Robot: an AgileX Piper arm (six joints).
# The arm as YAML. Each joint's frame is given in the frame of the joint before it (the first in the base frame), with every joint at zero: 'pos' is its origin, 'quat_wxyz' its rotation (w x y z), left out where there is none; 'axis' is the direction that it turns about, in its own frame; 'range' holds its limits. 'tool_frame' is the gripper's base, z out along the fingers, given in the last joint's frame.
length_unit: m
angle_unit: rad
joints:
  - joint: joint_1
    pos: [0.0, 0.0, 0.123]
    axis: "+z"
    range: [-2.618, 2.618]
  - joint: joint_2
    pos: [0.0, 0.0, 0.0]
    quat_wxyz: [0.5, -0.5, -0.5, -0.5]
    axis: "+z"
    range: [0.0, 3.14]
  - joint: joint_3
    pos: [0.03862, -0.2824, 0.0]
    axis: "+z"
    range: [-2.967, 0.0]
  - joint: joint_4
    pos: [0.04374, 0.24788, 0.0]
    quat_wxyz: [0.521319, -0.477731, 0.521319, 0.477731]
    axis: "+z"
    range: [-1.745, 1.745]
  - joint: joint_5
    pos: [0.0, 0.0, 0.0]
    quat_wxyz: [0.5, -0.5, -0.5, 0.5]
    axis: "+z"
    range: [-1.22, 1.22]
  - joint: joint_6
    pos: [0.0, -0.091, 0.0]
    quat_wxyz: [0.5, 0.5, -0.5, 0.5]
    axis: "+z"
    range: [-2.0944, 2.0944]
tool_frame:
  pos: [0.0, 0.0, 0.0]
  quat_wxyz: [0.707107, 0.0, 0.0, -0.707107]
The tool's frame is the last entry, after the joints.
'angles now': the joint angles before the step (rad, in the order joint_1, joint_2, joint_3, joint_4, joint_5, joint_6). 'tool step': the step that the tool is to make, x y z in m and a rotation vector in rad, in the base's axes. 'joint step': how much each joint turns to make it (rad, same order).
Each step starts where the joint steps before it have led.
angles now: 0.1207 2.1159 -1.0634 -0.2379 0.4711 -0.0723
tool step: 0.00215 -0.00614 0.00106 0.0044 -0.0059 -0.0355
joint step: -0.0182 0.0000 -0.0064 0.0033 0.0016 0.0147
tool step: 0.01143 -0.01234 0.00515 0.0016 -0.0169 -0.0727
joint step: -0.0354 0.0092 -0.0489 -0.0001 0.0272 0.0343
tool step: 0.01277 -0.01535 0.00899 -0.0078 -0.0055 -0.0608
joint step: -0.0401 0.0076 -0.0660 0.0001 0.0563 0.0127
